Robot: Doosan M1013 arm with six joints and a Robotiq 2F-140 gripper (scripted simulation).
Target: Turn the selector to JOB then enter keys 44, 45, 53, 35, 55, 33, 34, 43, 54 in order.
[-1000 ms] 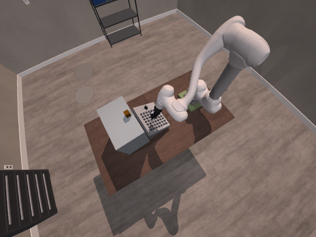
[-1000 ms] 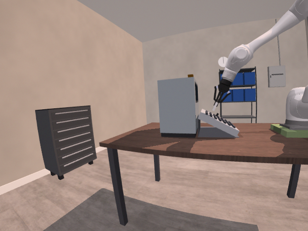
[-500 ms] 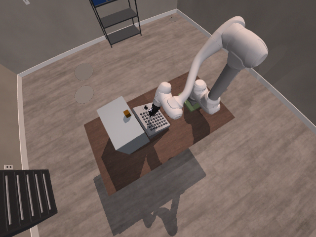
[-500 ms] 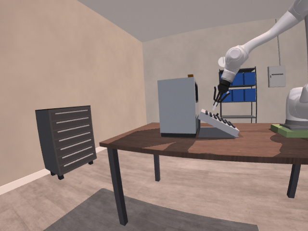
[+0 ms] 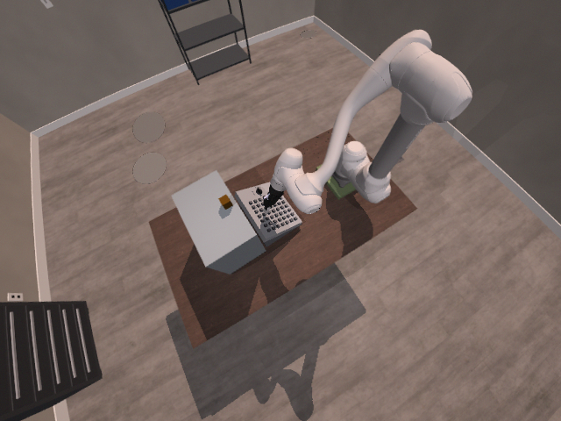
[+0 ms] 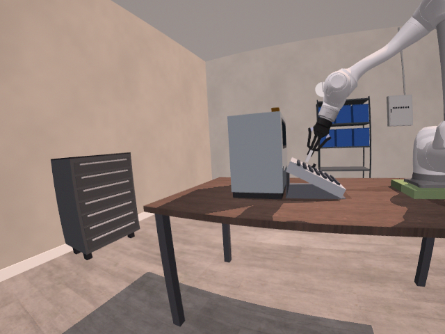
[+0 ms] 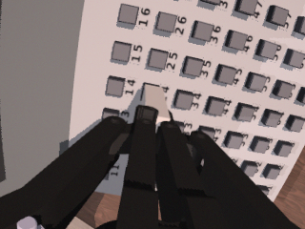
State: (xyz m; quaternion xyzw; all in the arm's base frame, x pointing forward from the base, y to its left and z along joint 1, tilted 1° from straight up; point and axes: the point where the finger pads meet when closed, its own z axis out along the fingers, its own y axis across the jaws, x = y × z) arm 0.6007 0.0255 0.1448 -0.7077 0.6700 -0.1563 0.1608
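Now: hand 4 cm past the key 44 and 8 cm above it. The rest, counted from my hand: black selector knob: 3 cm behind, 17 cm to the right, 7 cm below; then sloped keypad: 1 cm behind, 5 cm to the right, 11 cm below.
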